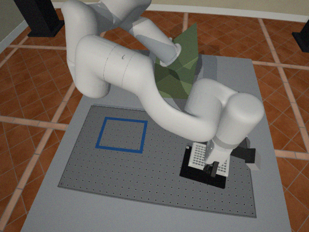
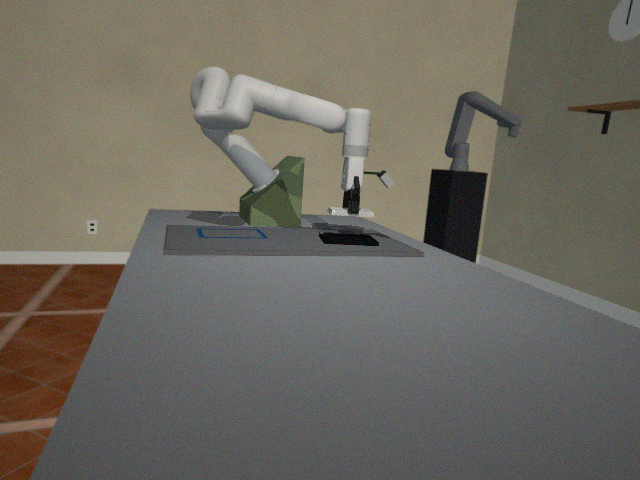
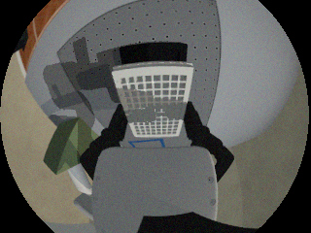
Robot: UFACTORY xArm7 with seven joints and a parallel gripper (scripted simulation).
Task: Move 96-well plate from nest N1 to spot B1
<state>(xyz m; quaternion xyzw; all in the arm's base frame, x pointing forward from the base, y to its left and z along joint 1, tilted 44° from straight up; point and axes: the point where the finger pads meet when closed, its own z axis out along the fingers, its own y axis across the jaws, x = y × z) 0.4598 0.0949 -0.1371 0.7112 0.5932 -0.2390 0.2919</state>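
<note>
My hand is 90 mm above the black plate nest. Round my hand: white 96-well plate 10 mm below.
</note>
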